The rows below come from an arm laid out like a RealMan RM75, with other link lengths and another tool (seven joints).
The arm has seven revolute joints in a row. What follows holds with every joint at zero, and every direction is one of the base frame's. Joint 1 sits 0.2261 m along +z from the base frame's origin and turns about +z. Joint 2 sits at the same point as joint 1 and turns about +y. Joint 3 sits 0.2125 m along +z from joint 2 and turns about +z. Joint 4 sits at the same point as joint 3 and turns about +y. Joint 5 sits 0.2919 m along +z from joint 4 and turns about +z. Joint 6 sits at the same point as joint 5 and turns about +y. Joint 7 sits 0.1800 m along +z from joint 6 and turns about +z. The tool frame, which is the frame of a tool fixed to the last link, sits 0.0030 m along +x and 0.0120 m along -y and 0.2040 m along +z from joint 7; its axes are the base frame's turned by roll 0.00, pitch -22.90 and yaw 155.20 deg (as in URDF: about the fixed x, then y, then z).
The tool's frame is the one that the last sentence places.
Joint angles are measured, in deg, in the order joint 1, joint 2, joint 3, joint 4, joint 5, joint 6, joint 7. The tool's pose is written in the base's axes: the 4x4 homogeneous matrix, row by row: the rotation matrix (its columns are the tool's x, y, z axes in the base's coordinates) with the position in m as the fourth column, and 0 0 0 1 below. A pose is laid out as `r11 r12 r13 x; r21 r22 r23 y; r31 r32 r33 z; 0 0 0 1`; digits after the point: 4 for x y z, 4 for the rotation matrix.
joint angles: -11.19, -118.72, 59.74, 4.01, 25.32, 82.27, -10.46
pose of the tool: -0.3846 -0.8859 0.2594 -0.4055; 0.4607 0.0593 0.8856 0.4860; -0.7999 0.4601 0.3853 0.0212; 0 0 0 1
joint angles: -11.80, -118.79, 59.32, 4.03, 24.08, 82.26, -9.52
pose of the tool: -0.3932 -0.8819 0.2599 -0.4051; 0.4801 0.0441 0.8761 0.4899; -0.7841 0.4693 0.4061 0.0305; 0 0 0 1
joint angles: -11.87, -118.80, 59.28, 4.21, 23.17, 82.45, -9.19
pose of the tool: -0.3962 -0.8806 0.2599 -0.4054; 0.4935 0.0345 0.8691 0.4905; -0.7743 0.4726 0.4209 0.0376; 0 0 0 1
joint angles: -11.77, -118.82, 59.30, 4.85, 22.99, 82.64, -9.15
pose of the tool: -0.3954 -0.8782 0.2690 -0.4021; 0.5042 0.0372 0.8628 0.4919; -0.7677 0.4768 0.4281 0.0426; 0 0 0 1
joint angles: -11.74, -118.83, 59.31, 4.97, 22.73, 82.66, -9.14
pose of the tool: -0.3956 -0.8784 0.2684 -0.4024; 0.5078 0.0343 0.8608 0.4919; -0.7653 0.4768 0.4325 0.0447; 0 0 0 1
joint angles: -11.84, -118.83, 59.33, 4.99, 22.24, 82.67, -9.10
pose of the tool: -0.3954 -0.8790 0.2665 -0.4028; 0.5128 0.0295 0.8580 0.4925; -0.7620 0.4759 0.4391 0.0476; 0 0 0 1
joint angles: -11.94, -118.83, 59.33, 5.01, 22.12, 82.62, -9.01
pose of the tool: -0.3961 -0.8785 0.2671 -0.4025; 0.5142 0.0288 0.8572 0.4932; -0.7607 0.4769 0.4403 0.0482; 0 0 0 1
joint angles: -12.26, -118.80, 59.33, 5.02, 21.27, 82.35, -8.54
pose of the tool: -0.4026 -0.8764 0.2641 -0.4040; 0.5205 0.0181 0.8537 0.4952; -0.7530 0.4812 0.4489 0.0527; 0 0 0 1
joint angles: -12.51, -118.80, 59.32, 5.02, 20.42, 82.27, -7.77
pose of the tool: -0.4122 -0.8720 0.2639 -0.4049; 0.5284 0.0071 0.8490 0.4965; -0.7422 0.4894 0.4578 0.0575; 0 0 0 1
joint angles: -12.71, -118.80, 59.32, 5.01, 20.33, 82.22, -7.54
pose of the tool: -0.4140 -0.8703 0.2666 -0.4037; 0.5298 0.0077 0.8481 0.4978; -0.7402 0.4924 0.4579 0.0578; 0 0 0 1
